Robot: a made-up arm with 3 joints. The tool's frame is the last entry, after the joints.
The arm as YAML. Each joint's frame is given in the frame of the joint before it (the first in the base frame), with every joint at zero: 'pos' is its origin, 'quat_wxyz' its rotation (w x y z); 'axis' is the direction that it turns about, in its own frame. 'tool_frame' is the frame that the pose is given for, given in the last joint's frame.
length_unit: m
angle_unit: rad
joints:
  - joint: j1
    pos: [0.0, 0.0, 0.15]
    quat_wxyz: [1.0, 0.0, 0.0, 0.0]
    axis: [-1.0, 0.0, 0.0]
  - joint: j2
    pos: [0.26, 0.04, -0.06]
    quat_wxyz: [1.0, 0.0, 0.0, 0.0]
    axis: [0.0, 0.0, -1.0]
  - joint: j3
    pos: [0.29, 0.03, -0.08]
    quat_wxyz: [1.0, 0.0, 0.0, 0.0]
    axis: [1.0, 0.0, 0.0]
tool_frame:
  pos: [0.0, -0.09, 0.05]
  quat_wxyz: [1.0, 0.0, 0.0, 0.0]
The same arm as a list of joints. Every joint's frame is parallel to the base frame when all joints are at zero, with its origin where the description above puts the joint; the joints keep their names.
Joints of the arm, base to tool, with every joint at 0 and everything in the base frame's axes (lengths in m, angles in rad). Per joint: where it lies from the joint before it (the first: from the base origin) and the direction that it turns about. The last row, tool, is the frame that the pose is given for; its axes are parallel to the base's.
j1: axis -x xyz 0 0 0.15
j2: axis -z xyz 0.26 0.04 -0.06
j3: axis +x xyz 0.29 0.03 -0.08
tool: xyz 0 -0.09 0.05

